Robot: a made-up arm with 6 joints.
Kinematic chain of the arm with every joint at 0, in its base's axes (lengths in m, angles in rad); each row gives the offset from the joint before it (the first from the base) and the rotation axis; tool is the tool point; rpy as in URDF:
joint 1: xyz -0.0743 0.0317 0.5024 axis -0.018 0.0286 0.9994
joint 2: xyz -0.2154 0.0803 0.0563 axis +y
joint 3: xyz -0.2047 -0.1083 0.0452 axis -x
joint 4: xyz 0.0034 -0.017 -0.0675 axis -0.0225 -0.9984 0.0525
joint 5: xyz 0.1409 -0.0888 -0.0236 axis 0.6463 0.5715 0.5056
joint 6: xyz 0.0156 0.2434 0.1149 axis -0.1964 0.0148 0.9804
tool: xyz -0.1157 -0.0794 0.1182 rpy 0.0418 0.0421 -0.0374
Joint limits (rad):
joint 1: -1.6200..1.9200
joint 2: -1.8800..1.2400
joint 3: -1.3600..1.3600
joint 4: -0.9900..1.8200
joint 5: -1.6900..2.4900
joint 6: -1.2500..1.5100
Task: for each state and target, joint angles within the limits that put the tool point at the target. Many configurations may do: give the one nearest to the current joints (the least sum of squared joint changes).
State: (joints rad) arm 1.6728 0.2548 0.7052 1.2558 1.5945 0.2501
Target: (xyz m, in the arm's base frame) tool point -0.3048 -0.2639 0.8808
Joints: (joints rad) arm 1.5638 0.1214 1.3377 1.0118 1.7330 0.5057
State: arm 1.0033 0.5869 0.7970 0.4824 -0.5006 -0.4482
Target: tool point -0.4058 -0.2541 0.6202
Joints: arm 0.9928 0.6166 0.7531 0.4011 -0.5679 -0.4014
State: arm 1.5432 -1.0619 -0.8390 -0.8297 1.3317 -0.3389
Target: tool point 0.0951 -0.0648 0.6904
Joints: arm 1.4926 -1.3986 -0.7558 -0.7927 1.3331 -0.5104
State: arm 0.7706 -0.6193 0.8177 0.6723 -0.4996 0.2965
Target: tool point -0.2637 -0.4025 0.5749
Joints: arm 1.3925 -0.3591 0.6483 0.5327 -0.3113 0.4125
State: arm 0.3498 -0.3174 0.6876 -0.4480 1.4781 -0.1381
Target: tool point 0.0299 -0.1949 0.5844
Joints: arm 0.7674 0.0827 0.1828 -0.8107 1.2465 -0.0143
